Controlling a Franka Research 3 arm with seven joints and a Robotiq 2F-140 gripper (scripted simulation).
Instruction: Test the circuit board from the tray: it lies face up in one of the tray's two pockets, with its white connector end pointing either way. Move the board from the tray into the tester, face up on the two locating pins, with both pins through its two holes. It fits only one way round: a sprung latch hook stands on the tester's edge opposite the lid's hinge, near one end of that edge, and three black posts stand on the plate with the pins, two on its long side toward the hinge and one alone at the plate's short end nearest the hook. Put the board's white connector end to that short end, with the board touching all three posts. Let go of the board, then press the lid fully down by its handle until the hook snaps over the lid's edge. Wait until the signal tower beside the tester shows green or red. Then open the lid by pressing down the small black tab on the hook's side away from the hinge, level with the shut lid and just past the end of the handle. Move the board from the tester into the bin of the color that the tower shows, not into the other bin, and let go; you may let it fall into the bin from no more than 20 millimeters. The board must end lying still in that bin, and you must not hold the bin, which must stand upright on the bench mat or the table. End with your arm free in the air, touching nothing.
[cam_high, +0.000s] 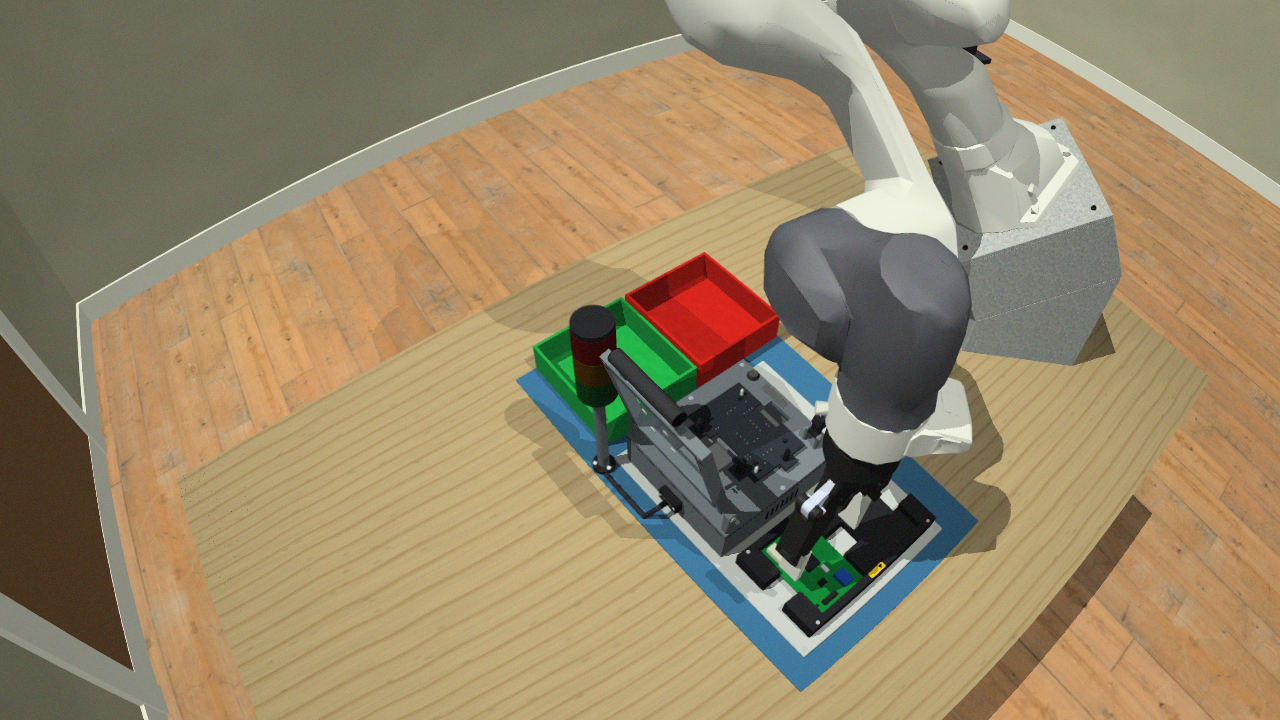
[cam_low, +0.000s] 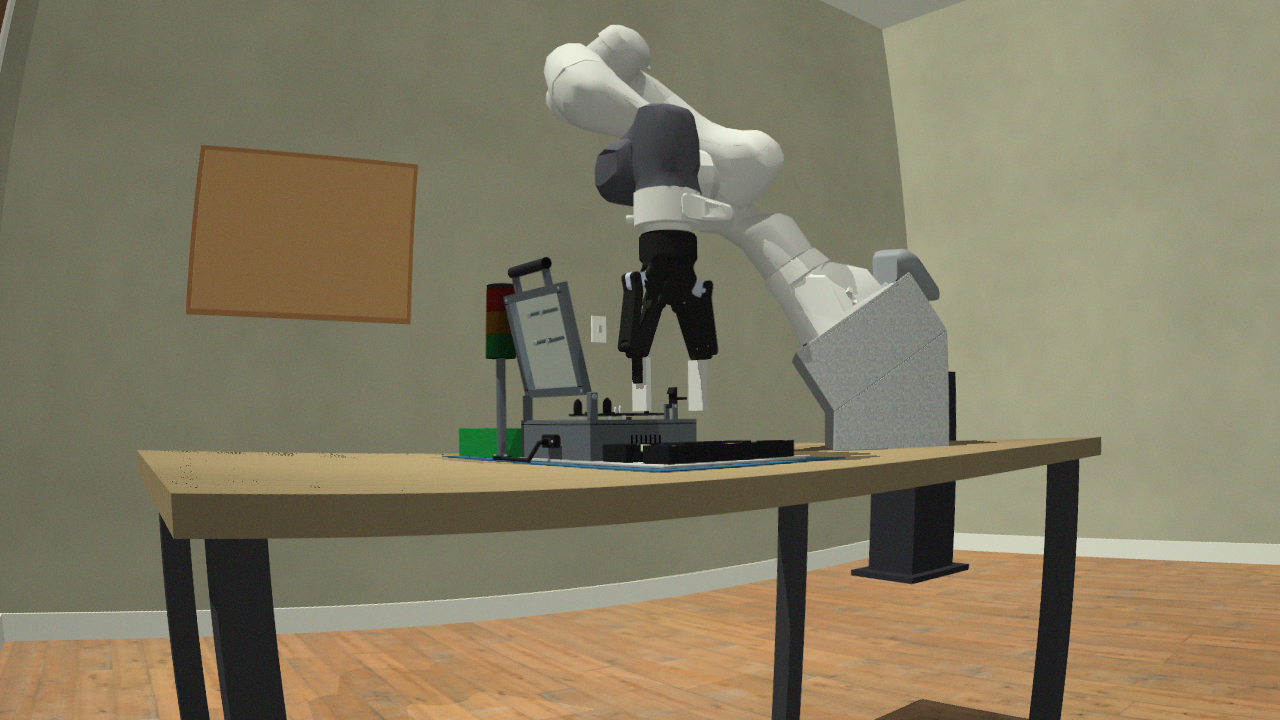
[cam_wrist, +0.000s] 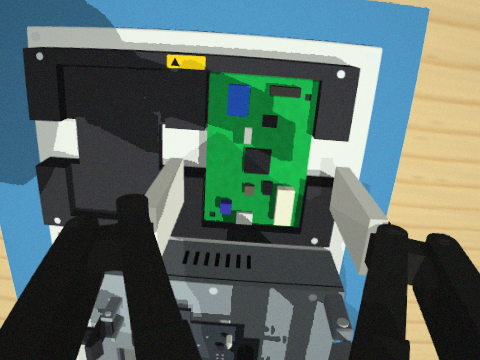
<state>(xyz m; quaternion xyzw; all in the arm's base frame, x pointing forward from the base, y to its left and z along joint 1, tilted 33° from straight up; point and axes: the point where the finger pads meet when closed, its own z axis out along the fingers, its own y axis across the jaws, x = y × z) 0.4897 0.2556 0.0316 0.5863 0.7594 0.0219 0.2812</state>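
The green circuit board lies 7 cm below my hand. Also, from my hand: clear lid 11 cm ahead, 15 cm to the right, 9 cm above; then latch hook 8 cm behind, 13 cm to the right, 1 cm below; then tester plate 1 cm behind, 17 cm to the right, 2 cm below.
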